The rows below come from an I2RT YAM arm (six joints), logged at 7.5 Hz.
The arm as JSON. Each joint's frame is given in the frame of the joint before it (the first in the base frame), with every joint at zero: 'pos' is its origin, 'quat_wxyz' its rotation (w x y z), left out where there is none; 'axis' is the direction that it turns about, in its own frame. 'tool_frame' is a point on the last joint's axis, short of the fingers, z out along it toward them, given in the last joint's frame.
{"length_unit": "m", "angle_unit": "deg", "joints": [
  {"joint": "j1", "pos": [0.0, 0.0, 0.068], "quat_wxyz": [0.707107, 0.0, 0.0, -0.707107], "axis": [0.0, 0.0, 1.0]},
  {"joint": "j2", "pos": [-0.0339, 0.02, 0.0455], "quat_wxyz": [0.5, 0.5, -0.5, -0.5], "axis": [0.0, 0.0, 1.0]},
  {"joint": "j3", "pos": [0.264, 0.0, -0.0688], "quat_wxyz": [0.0, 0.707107, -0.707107, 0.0], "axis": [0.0, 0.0, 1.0]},
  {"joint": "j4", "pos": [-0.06, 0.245, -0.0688], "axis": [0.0, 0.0, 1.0]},
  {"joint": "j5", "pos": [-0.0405, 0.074, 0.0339], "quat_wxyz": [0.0, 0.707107, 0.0, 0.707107], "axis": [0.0, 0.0, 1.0]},
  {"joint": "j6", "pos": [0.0, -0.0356, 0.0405], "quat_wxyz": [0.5, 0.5, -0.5, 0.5], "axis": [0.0, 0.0, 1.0]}
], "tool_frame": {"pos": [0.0, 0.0, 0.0]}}
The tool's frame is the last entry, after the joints.
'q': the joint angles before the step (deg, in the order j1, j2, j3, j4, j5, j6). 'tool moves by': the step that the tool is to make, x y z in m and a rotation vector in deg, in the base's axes. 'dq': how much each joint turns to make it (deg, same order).
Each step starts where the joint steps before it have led.
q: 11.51 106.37 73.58 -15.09 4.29 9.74
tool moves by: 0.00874 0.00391 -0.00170 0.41 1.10 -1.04
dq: 0.33 2.27 2.95 -1.79 0.44 1.44
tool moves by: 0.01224 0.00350 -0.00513 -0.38 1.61 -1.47
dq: 0.21 3.36 3.93 -2.34 1.12 1.27
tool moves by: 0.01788 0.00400 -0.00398 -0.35 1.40 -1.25
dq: 0.09 4.47 5.95 -3.04 0.87 1.03
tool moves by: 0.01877 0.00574 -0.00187 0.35 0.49 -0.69
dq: 0.22 4.46 6.48 -2.54 0.20 1.00
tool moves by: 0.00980 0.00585 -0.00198 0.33 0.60 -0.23
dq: 0.44 2.68 3.93 -1.85 0.04 0.81
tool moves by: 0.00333 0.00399 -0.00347 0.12 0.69 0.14
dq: 0.37 1.31 1.48 -0.85 -0.08 0.35
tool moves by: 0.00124 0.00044 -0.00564 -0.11 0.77 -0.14
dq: 0.02 0.83 0.24 -0.20 0.04 0.17
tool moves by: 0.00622 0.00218 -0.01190 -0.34 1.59 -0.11
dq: 0.09 2.67 2.04 -1.01 0.08 0.18
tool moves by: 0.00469 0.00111 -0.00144 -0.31 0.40 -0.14
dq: 0.02 1.35 2.05 -1.16 0.26 0.02
